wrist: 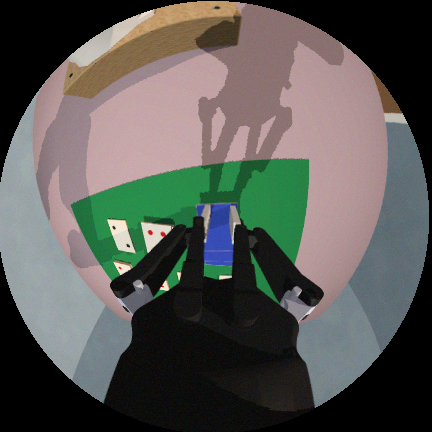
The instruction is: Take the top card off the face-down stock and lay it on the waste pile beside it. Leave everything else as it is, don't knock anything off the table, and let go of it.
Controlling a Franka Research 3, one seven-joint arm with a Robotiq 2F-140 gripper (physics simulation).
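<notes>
The face-down stock (pixel 218 250) is a blue-backed pile on the green mat (pixel 280 200), below the middle of the wrist view. A face-up card with red pips (pixel 152 239) lies left of it, partly hidden by the gripper's left linkage, and looks like the top of the waste pile. My gripper (pixel 219 212) points down over the blue cards with its fingers partly open, a narrow gap apart. Blue card backs show between and below the fingertips, and nothing is held between them. The exact height of the tips above the stock cannot be told.
A face-up card with two black pips (pixel 121 235) lies at the left of the mat. Several more face-up cards lie nearer the gripper's base, partly hidden. A curved wooden block (pixel 160 57) with something white on it stands on the pink table (pixel 345 130) at the top left.
</notes>
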